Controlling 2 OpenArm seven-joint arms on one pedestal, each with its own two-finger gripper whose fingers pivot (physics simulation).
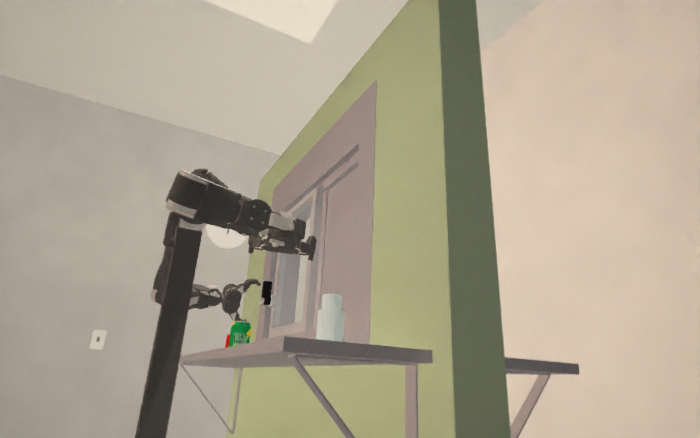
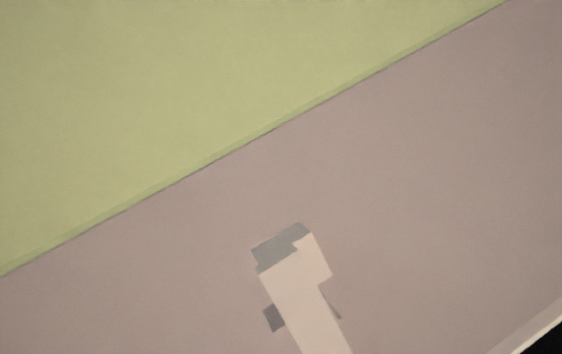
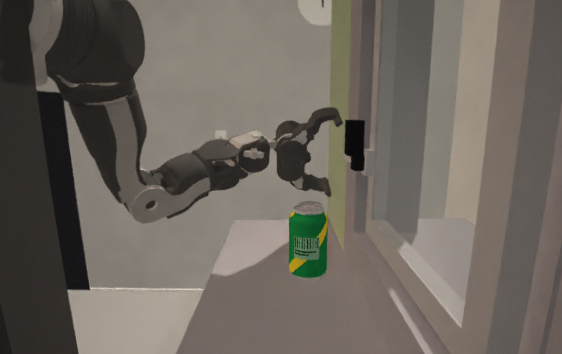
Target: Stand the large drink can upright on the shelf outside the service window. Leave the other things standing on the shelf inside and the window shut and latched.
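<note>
A green can (image 1: 240, 334) (image 3: 308, 245) with a yellow stripe stands upright on the near shelf (image 1: 356, 353) (image 3: 255, 310). Part of a red thing (image 1: 227, 340) shows behind it. The glazed window sash (image 1: 311, 268) (image 3: 487, 200) stands near the left jamb, with a black handle (image 1: 266, 292) (image 3: 355, 137). A pale latch bar (image 2: 302, 300) lies over the mauve frame; whether it is engaged is unclear. My left gripper (image 1: 248, 300) (image 3: 334, 158) is open and empty, above the can and facing the handle. My right gripper (image 1: 281, 253) is open and empty, in front of the window.
A pale blue-white bottle-like thing (image 1: 330, 319) stands on the near shelf. Another shelf (image 1: 542, 366) juts out beyond the green wall (image 1: 412, 232) (image 2: 125, 100). The dark pedestal (image 1: 172, 330) stands left of the near shelf.
</note>
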